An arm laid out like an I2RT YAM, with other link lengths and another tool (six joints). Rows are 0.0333 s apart.
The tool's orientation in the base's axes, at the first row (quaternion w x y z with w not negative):
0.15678 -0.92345 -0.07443 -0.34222
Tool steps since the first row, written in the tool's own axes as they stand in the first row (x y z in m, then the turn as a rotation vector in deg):
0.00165 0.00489 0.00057 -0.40 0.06 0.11
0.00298 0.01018 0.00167 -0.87 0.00 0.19
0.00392 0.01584 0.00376 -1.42 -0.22 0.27
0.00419 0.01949 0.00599 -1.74 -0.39 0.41
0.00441 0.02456 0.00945 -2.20 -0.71 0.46
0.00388 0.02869 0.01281 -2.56 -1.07 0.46
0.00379 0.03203 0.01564 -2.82 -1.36 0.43
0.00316 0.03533 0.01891 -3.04 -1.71 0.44
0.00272 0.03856 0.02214 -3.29 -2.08 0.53
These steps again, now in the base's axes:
0.00279 -0.00435 -0.00049 -0.22 -0.03 -0.36
0.00576 -0.00891 -0.00167 -0.54 0.04 -0.71
0.00912 -0.01349 -0.00390 -0.96 0.26 -1.07
0.01158 -0.01615 -0.00620 -1.16 0.45 -1.34
0.01509 -0.01973 -0.00974 -1.55 0.76 -1.60
0.01775 -0.02248 -0.01348 -1.91 1.08 -1.75
0.02022 -0.02466 -0.01637 -2.20 1.34 -1.83
0.02254 -0.02667 -0.01991 -2.44 1.67 -1.90
0.02497 -0.02862 -0.02328 -2.67 2.04 -2.04

